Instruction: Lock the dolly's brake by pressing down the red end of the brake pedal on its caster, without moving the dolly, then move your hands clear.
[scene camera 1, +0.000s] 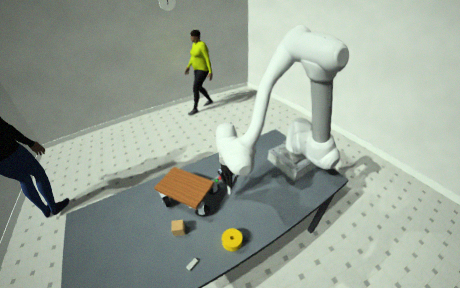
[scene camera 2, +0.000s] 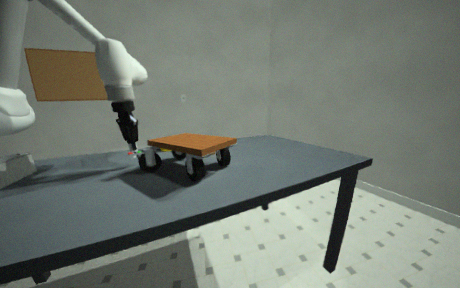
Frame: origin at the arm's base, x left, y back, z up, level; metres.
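Seen in the pictures: gripper, fingertip midpoint: (scene camera 1: 229, 192) (scene camera 2: 135, 156); arm's base at its link origin: (scene camera 1: 295, 153).
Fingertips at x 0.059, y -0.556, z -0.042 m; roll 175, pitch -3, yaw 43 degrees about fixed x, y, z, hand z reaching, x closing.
Offsets run from my fingertips to a thing's top centre. "spot": to the spot under its first point. Level surfaces: height alone.
The dolly, a brown wooden board @[spot: dx -0.094, dy -0.236, dz +0.079 m] (scene camera 1: 185, 187) (scene camera 2: 192, 142) on black-wheeled casters, stands upright on the grey table @[dz -0.046 m] (scene camera 1: 120, 240) (scene camera 2: 280, 160). The brake pedal @[dx -0.092, dy -0.044, dz +0.043 m] (scene camera 1: 217, 180) (scene camera 2: 139, 152) sticks out from the caster @[dx -0.081, dy -0.079, dz +0.057 m] (scene camera 2: 150, 161) nearest the robot base; it has a green part and a red end @[spot: dx -0.101, dy -0.020, dz +0.042 m] (scene camera 1: 219, 178) (scene camera 2: 130, 153). My gripper (scene camera 1: 229, 190) (scene camera 2: 133, 148) is shut and empty, pointing down. Its fingertips are at the pedal, close to the red end in scene camera 2. Whether they touch it, and how far the pedal is tilted, I cannot tell.
A wooden cube @[dx +0.081, dy -0.351, dz +0.014 m] (scene camera 1: 178, 228), a yellow round spool @[dx +0.268, dy -0.121, dz +0.010 m] (scene camera 1: 232, 240) and a small white block @[dx +0.289, dy -0.349, dz -0.034 m] (scene camera 1: 192, 264) lie on the table on one side of the dolly. Two people (scene camera 1: 199, 60) (scene camera 1: 25, 165) are on the floor beyond the table.
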